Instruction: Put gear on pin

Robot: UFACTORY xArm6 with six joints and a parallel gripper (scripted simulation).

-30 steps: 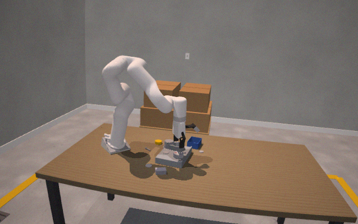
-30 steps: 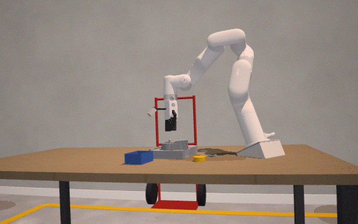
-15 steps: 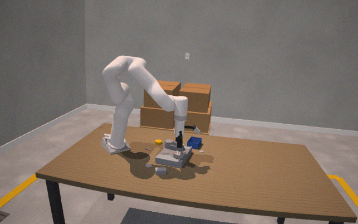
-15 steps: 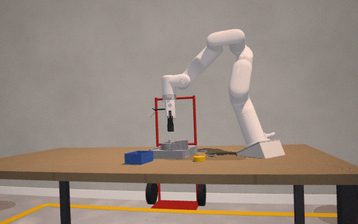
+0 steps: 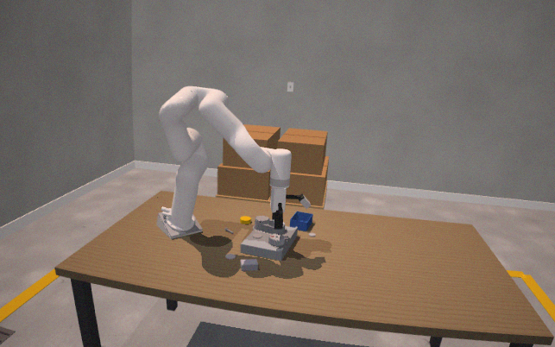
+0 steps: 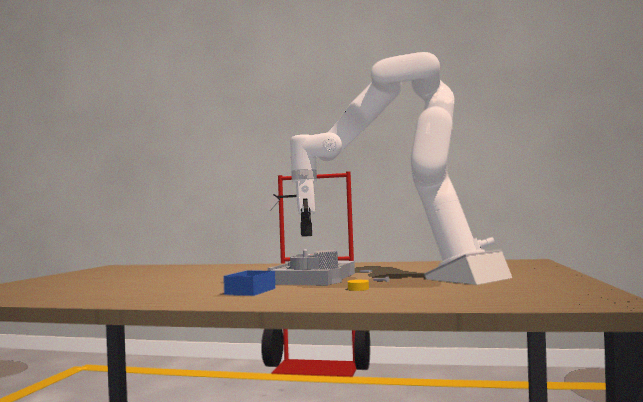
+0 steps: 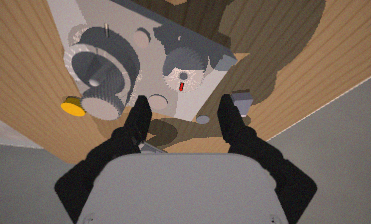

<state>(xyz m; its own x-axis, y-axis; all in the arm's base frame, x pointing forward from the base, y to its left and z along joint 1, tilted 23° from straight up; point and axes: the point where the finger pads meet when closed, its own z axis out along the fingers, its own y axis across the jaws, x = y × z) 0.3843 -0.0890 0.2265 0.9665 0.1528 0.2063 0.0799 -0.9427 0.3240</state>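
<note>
My hand is 80 mm above the toothed gear. Also, from my hand: small grey block 100 mm behind, 140 mm to the right, 120 mm below; then blue bin 120 mm ahead, 270 mm to the left, 120 mm below; then bolt 210 mm behind, 170 mm to the left, 130 mm below.
</note>
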